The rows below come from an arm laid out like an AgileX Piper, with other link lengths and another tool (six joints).
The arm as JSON. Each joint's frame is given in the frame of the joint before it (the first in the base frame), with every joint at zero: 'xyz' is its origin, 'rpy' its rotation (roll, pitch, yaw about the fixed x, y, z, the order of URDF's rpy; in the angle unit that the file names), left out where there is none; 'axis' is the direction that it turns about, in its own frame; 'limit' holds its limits. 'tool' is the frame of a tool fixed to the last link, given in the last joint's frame.
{
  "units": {
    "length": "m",
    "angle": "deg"
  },
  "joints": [
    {
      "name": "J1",
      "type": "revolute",
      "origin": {
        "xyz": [
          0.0,
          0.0,
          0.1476
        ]
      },
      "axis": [
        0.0,
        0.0,
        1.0
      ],
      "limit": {
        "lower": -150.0,
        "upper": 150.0
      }
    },
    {
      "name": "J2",
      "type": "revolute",
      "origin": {
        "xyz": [
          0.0,
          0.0,
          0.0
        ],
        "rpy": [
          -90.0,
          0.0,
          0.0
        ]
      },
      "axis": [
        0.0,
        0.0,
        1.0
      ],
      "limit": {
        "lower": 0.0,
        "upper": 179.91
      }
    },
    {
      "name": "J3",
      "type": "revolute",
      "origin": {
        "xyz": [
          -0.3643,
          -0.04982,
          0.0
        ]
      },
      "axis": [
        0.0,
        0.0,
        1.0
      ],
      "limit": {
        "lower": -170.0,
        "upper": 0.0
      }
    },
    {
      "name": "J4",
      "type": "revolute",
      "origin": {
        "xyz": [
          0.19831,
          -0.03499,
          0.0
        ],
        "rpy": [
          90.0,
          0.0,
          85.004
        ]
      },
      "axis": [
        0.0,
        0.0,
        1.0
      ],
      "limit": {
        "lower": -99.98,
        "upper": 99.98
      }
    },
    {
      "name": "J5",
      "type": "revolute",
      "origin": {
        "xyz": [
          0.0,
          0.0,
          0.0
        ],
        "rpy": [
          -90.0,
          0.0,
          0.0
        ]
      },
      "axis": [
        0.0,
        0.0,
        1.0
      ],
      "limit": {
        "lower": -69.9,
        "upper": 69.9
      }
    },
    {
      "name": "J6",
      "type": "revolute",
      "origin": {
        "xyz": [
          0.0,
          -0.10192,
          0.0
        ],
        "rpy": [
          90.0,
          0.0,
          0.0
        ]
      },
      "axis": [
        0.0,
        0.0,
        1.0
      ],
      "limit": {
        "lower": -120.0,
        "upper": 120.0
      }
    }
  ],
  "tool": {
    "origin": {
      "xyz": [
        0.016,
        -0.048,
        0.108
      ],
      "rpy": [
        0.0,
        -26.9,
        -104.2
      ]
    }
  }
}
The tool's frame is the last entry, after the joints.
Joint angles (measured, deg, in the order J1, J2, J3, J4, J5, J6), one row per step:
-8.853, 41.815, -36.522, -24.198, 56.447, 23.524
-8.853, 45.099, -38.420, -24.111, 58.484, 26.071
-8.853, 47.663, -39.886, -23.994, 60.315, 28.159
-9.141, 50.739, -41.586, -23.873, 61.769, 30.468
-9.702, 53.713, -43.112, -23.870, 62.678, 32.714
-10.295, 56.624, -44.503, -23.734, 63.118, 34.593
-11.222, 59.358, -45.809, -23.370, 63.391, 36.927
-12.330, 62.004, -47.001, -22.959, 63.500, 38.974
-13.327, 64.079, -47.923, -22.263, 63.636, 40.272
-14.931, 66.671, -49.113, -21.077, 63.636, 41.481
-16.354, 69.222, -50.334, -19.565, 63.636, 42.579
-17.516, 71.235, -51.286, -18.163, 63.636, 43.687
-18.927, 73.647, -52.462, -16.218, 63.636, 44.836
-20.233, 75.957, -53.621, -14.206, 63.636, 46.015
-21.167, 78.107, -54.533, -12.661, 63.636, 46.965
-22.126, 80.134, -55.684, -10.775, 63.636, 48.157
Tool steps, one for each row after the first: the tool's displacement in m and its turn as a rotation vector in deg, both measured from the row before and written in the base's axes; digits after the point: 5 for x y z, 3 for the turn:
0.00434, -0.00060, 0.00220, 1.756, 2.120, -2.818
0.00267, -0.00012, 0.00117, 1.387, 1.846, -2.432
0.00544, -0.00039, 0.00185, 1.371, 1.691, -2.795
0.00635, -0.00095, 0.00151, 1.090, 1.314, -2.827
0.00788, -0.00091, 0.00073, 1.001, 1.090, -2.400
0.00715, -0.00036, -0.00045, 1.264, 0.620, -3.121
0.00705, -0.00079, -0.00118, 1.179, 0.606, -3.026
0.00534, 0.00001, -0.00187, 1.204, 0.579, -2.337
0.00700, -0.00021, -0.00294, 1.679, 0.611, -2.943
0.00769, 0.00064, -0.00365, 1.938, 0.484, -2.779
0.00607, 0.00107, -0.00357, 1.747, 0.242, -2.544
0.00772, 0.00166, -0.00470, 2.287, 0.228, -3.017
0.00788, 0.00189, -0.00479, 2.303, 0.108, -3.013
0.00710, 0.00112, -0.00474, 1.879, 0.402, -2.328
0.00818, 0.00194, -0.00422, 2.049, -0.104, -2.735

